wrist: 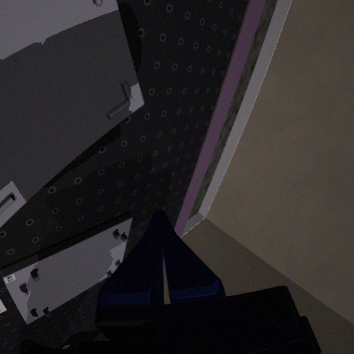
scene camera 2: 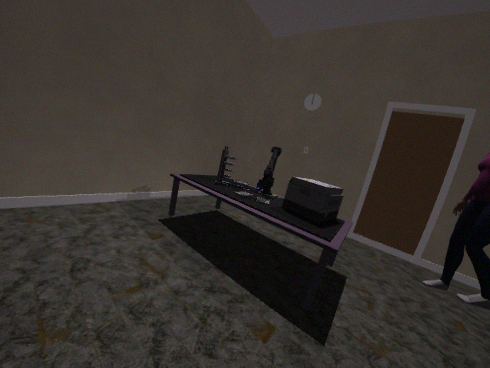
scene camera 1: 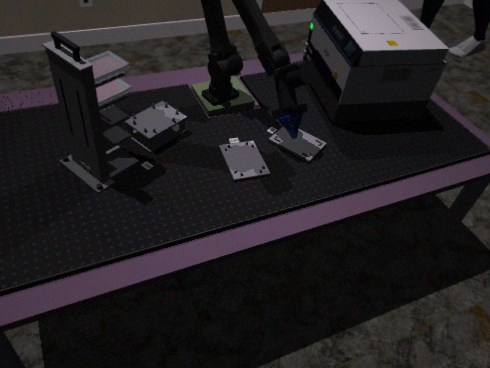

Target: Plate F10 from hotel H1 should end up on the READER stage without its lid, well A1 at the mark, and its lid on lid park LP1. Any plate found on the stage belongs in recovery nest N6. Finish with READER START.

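Pixels of known places: gripper, fingertip midpoint: (wrist: pixel 159 216) (scene camera 2: pixel 256 191) (scene camera 1: pixel 294 138); arm's base, origin of the base link: (scene camera 2: pixel 266 193) (scene camera 1: pixel 220 95).
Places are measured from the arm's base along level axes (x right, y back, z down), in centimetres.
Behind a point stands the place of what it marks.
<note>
My gripper (scene camera 1: pixel 294 135) {x -2.2, y -39.2, z -7.4 cm} (wrist: pixel 159 216) {x -2.2, y -39.2, z -7.4 cm} has blue fingers and is shut and empty. It hangs above the light plate with corner brackets (scene camera 1: pixel 309 143) {x -12.0, y -37.6, z -0.1 cm} (wrist: pixel 55 100) {x -8.7, y -36.7, z 0.0 cm}, close over its back edge in the first scene view. A flat plate with small pegs (scene camera 1: pixel 245 161) {x 12.5, y -34.2, z 0.2 cm} (wrist: pixel 75 277) {x 13.0, y -32.5, z 0.2 cm} lies to the left of it. The upright rack (scene camera 1: pixel 80 110) {x 55.9, y -17.9, z -23.5 cm} (scene camera 2: pixel 222 165) {x 52.2, y -19.5, z -19.3 cm} stands at the left, with two pinkish lidded-looking plates (scene camera 1: pixel 107 68) {x 46.4, y -14.6, z -31.3 cm} (scene camera 1: pixel 112 91) {x 45.9, y -14.5, z -24.2 cm} on its upper shelves. Their labels cannot be read. The reader (scene camera 1: pixel 390 75) {x -42.4, y -38.9, z -19.2 cm} (scene camera 2: pixel 312 197) {x -51.6, y -42.5, z -17.3 cm} is the big white box at the right, with a green light.
A raised pegged platform (scene camera 1: pixel 157 119) {x 30.0, y -8.1, z -4.9 cm} stands between the rack and the arm's green base (scene camera 1: pixel 202 95) {x 6.2, y 2.7, z -0.3 cm}. Small white label tags (scene camera 1: pixel 234 140) {x 9.2, y -23.0, z 1.1 cm} (scene camera 1: pixel 271 130) {x -5.6, y -24.6, z 1.1 cm} lie near the two flat plates. The table's pink edge (scene camera 1: pixel 250 217) (wrist: pixel 205 150) borders the perforated top. A person's legs show behind the reader.
</note>
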